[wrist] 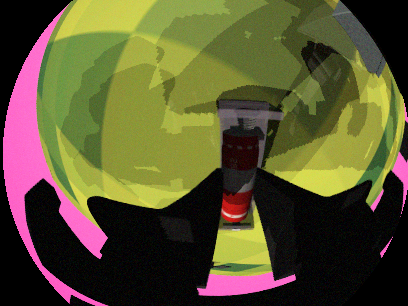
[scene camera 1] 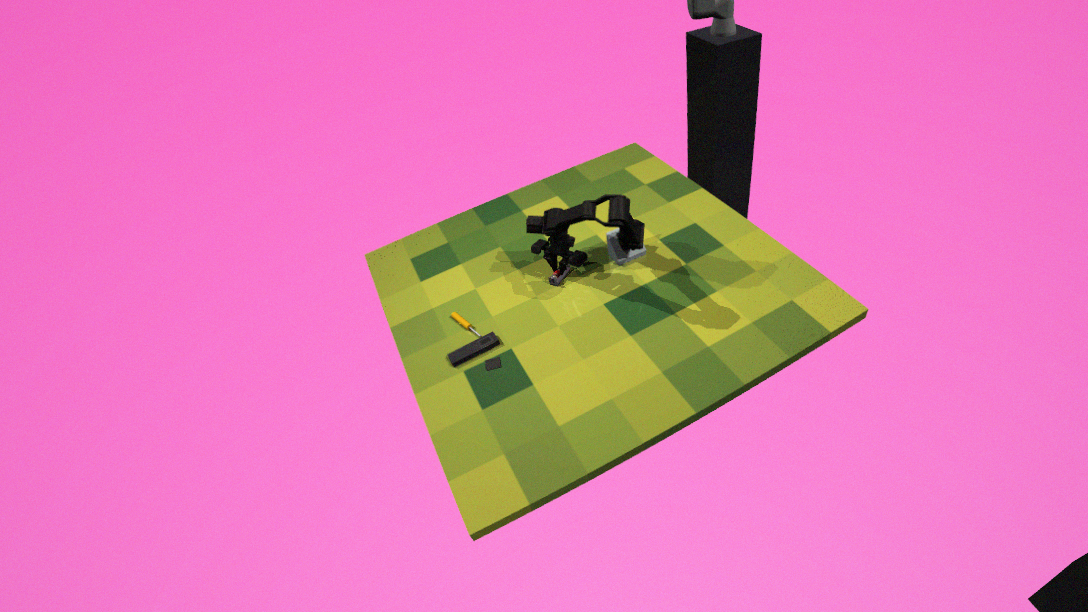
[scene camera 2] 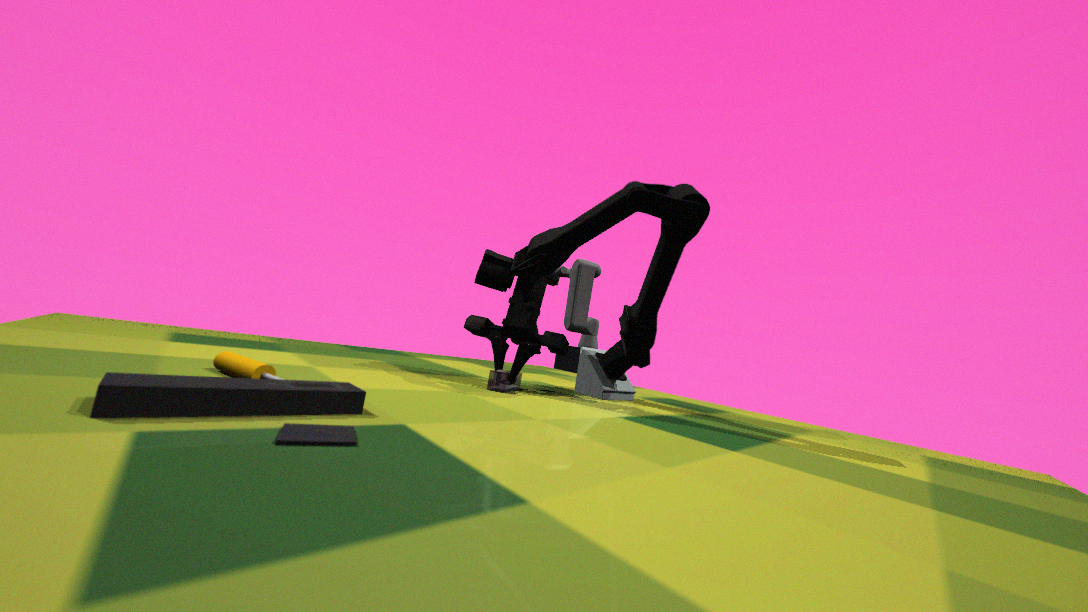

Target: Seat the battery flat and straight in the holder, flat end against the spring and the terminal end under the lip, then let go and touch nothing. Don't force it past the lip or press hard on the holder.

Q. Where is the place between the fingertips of the gripper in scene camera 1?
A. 558, 273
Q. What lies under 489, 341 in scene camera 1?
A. A long black block.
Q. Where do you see a dark plate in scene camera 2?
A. At 291, 434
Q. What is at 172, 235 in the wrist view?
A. The gripper.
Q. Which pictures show the gripper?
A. The wrist view, scene camera 1 and scene camera 2: all of them.
